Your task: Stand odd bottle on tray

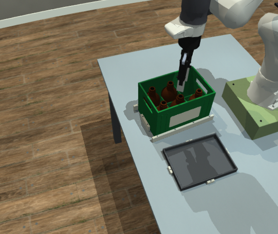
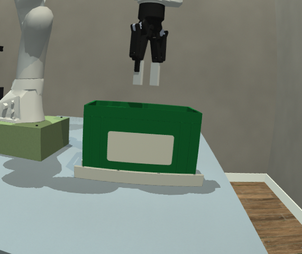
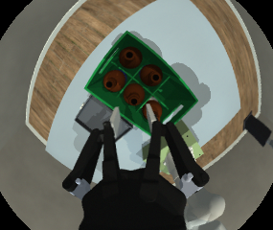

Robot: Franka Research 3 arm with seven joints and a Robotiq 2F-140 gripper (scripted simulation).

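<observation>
Now: the bottle 10 mm ahead of my hand, 90 mm to the right of it and 170 mm below it. Round my hand: dark tray: 20 mm behind, 230 mm to the left, 240 mm below; then green crate: 40 mm to the right, 170 mm below.
</observation>
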